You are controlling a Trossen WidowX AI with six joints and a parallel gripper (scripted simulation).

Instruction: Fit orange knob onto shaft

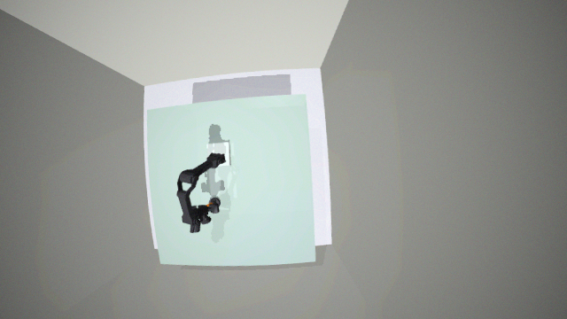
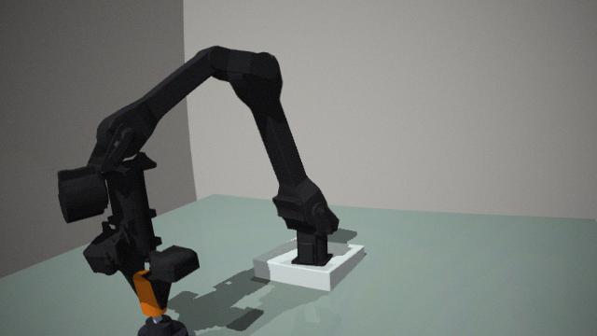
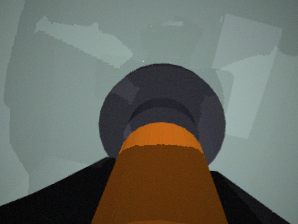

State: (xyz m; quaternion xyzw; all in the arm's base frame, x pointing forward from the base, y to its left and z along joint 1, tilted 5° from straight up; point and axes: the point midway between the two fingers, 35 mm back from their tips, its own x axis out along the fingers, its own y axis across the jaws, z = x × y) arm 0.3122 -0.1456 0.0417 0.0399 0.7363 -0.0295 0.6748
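The orange knob is 30 mm above my gripper tip. Also, from my gripper tip: dark round pedestal: 40 mm below.
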